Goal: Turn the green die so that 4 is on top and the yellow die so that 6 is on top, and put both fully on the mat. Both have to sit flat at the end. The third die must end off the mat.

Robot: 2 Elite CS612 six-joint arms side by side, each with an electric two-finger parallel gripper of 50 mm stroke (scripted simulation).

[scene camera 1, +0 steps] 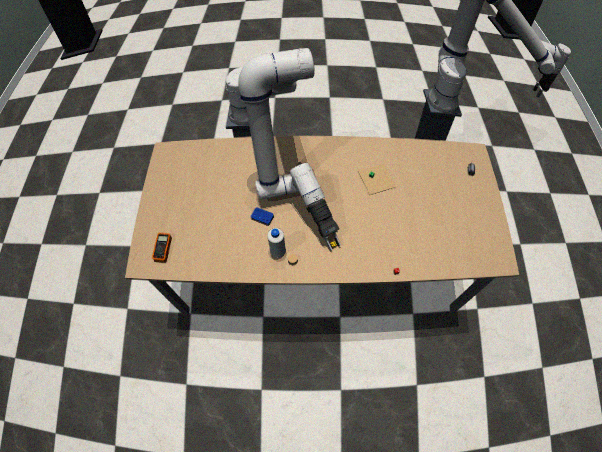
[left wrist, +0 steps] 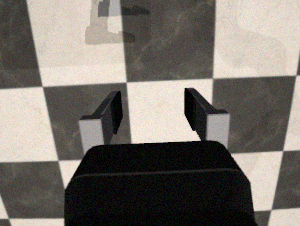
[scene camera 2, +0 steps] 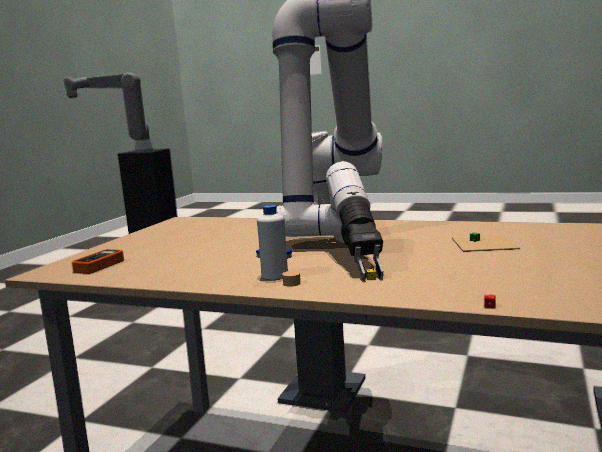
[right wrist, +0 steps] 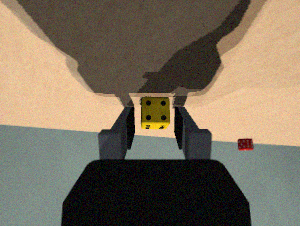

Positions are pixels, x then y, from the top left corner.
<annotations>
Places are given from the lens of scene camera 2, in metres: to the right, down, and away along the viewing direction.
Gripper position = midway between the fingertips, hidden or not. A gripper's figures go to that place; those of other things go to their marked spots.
my right gripper point(scene camera 2: 373, 275): 0.16, 0.11, 1.28
thin tan mat point(scene camera 2: 492, 242): 0.51, 0.04, 1.52
multimeter point(scene camera 2: 108, 257): -0.52, 0.08, 1.54
</annotations>
